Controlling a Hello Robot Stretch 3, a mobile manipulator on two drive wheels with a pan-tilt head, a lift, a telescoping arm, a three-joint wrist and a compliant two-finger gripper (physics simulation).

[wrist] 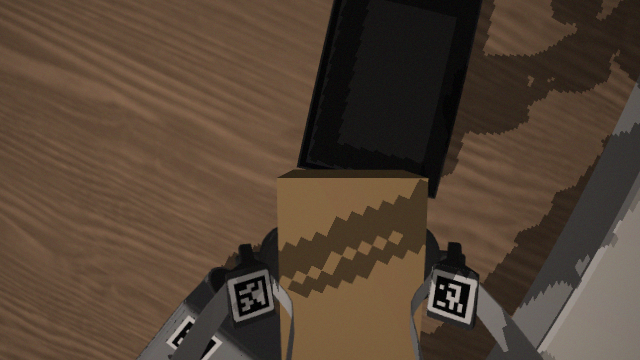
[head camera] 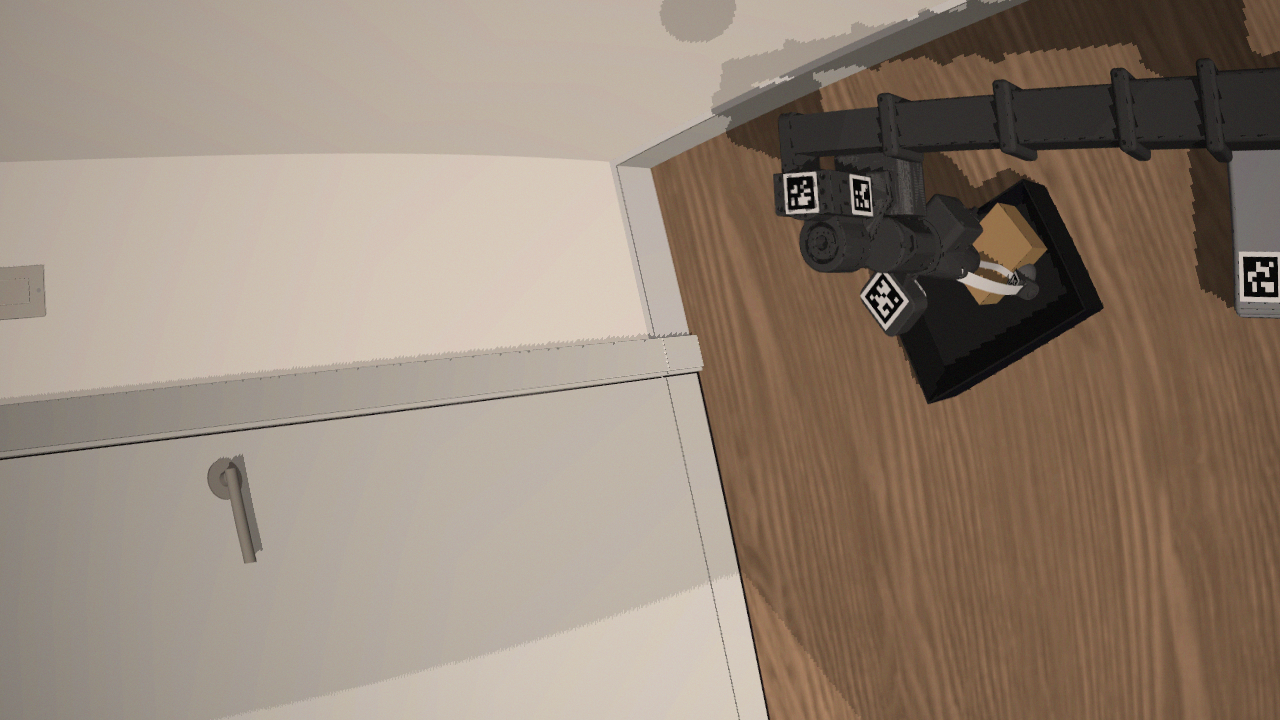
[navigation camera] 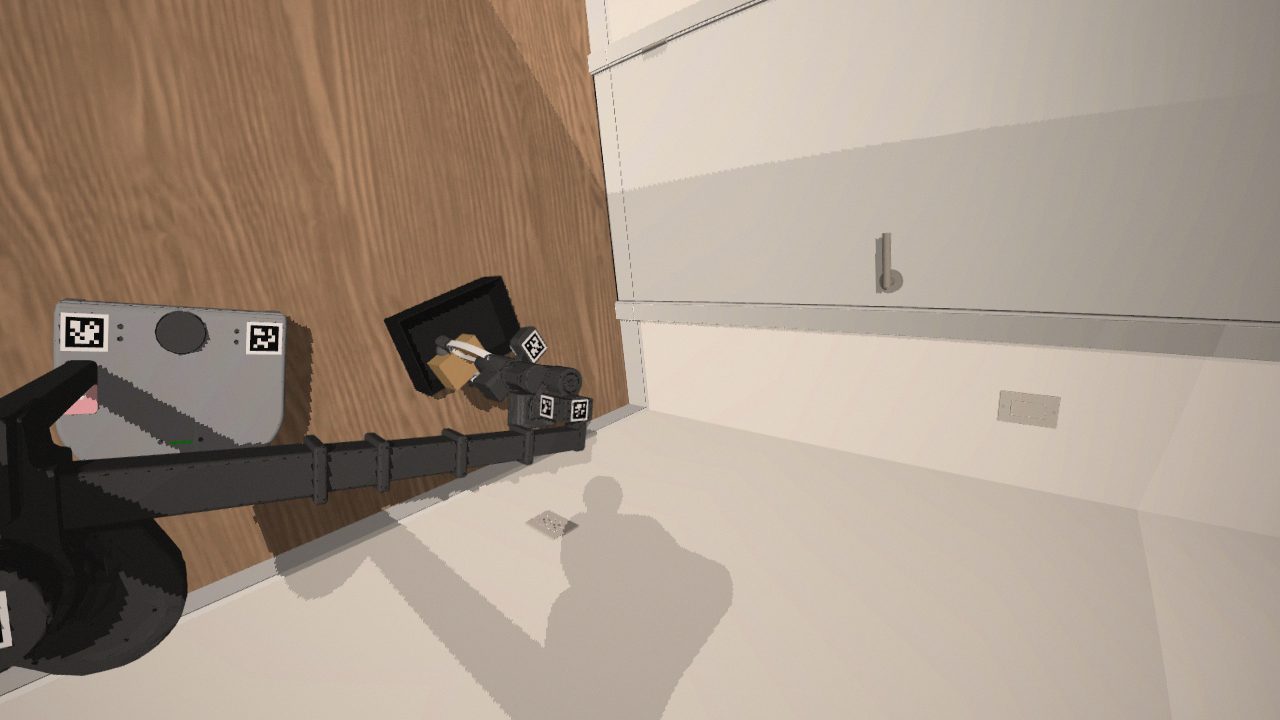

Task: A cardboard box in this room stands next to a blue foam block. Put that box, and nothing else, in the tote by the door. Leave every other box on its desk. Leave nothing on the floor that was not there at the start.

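Where they show: gripper, fingertip midpoint: (wrist: 347,250) (head camera: 1008,253) (navigation camera: 452,361); robot's base at its link origin: (navigation camera: 181,330).
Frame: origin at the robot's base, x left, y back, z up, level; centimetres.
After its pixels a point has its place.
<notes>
A tan cardboard box (head camera: 1009,234) {x -39.8, y 3.9, z 41.4 cm} (navigation camera: 450,369) {x -39.5, y 3.2, z 41.4 cm} (wrist: 352,200) {x -45.2, y -0.3, z 41.3 cm} is held between the two fingertips of my gripper (head camera: 995,261) {x -42.3, y 2.2, z 36.1 cm} (navigation camera: 460,356) {x -42.3, y 2.2, z 36.1 cm} (wrist: 347,250) {x -42.3, y 2.2, z 36.1 cm}, which is shut on it. The black open tote (head camera: 1078,268) {x -43.4, y 1.0, z 4.3 cm} (navigation camera: 404,351) {x -44.3, y 2.8, z 5.2 cm} (wrist: 452,100) {x -62.3, y 6.3, z 7.8 cm} stands on the floor. In the head and navigation views the box overlaps one side of the tote's opening. In the wrist view the box covers the tote's near end, and the far part of its interior shows. The gap between the box's underside and the tote floor cannot be seen. The blue foam block does not show.
The door (head camera: 375,555) {x -114.9, y -35.4, z 71.2 cm} (navigation camera: 787,197) {x -112.8, y -43.4, z 66.9 cm} and a light wall (head camera: 358,259) {x -127.5, y 4.9, z 63.9 cm} (navigation camera: 760,573) {x -77.9, y 36.0, z 86.4 cm} meet the wooden floor close to the tote. My extended arm (head camera: 1065,116) {x -22.2, y 10.2, z 71.7 cm} (navigation camera: 349,465) {x -14.2, y 9.9, z 71.9 cm} runs along the wall. My grey base (head camera: 1257,210) {x -13.1, y 8.1, z 16.0 cm} (navigation camera: 219,385) {x -5.9, y 9.0, z 16.0 cm} stands on the tote's other side.
</notes>
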